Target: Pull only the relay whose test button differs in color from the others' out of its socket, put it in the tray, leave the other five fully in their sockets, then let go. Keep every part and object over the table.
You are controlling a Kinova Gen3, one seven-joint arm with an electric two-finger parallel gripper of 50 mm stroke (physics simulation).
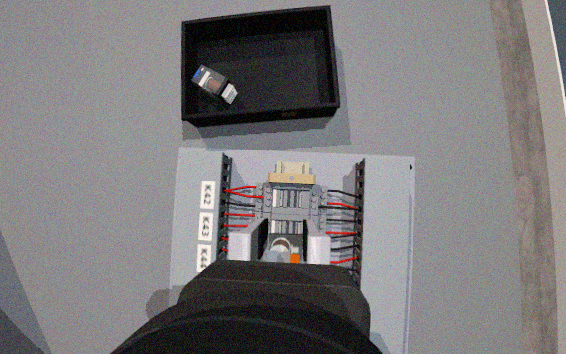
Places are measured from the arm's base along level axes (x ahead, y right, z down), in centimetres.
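Pixels of known places: gripper, fingertip midpoint: [285, 232].
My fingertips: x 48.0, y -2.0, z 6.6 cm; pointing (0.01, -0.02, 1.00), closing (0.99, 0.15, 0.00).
For each thing: its middle in the pictures, then the offset to it from my fingertips. "spot": a spot on its surface instead.
- orange test button, body centre: [294, 261] dx +0.6, dy +1.6, dz -2.3 cm
- blue test button, surface spot: [198, 73] spot: dx -7.6, dy -16.9, dz +4.8 cm
- black tray, surface spot: [260, 116] spot: dx -1.6, dy -11.5, dz +5.9 cm
- light grey panel, surface spot: [387, 210] spot: dx +9.4, dy -0.4, dz +3.5 cm
- beige end block, body centre: [291, 179] dx +0.9, dy -4.4, dz +5.3 cm
My gripper [285, 232] is shut on a relay [280, 246] with an orange test button [295, 258], over the socket row at about the K44 label. The gripper body hides the relay's lower part and the sockets behind it, so I cannot tell if it is fully seated. Two sockets [290, 198] [286, 227] by the K42 and K43 labels show bare slots with no relay. Another relay [213, 84] with a blue test button [198, 73] lies on its side in the left part of the black tray [260, 116].
The light grey panel [387, 210] carries dark slotted wire ducts [226, 172] [360, 175] on both sides, with red and black wires running to the sockets. A beige end block [292, 178] stands at the far end of the row. A wooden edge strip [525, 165] runs along the right.
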